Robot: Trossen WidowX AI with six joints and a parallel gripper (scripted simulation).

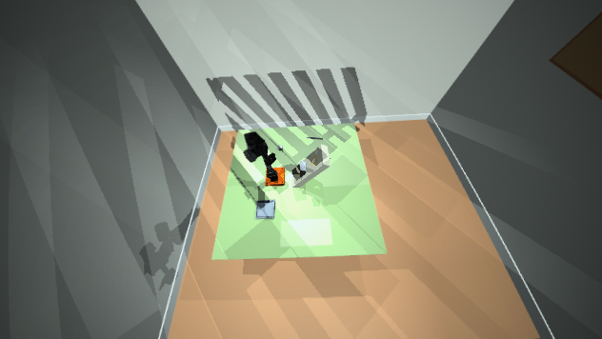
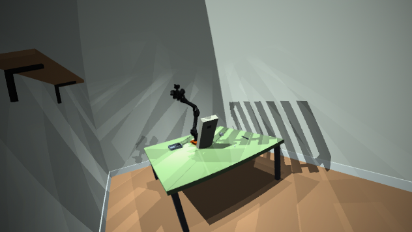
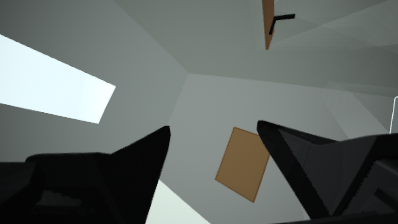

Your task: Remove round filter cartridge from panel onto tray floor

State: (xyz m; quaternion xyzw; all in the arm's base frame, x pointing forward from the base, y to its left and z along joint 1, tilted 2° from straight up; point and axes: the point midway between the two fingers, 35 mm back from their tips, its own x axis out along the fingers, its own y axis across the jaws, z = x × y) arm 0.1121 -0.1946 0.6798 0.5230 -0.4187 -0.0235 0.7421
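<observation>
Right now my gripper tip is 260 mm short of the round filter cartridge, 190 mm to the right of it and 450 mm above it. The rest, counted from my gripper tip: blue-grey tray (190 mm behind, 60 mm to the right, 720 mm below).
</observation>
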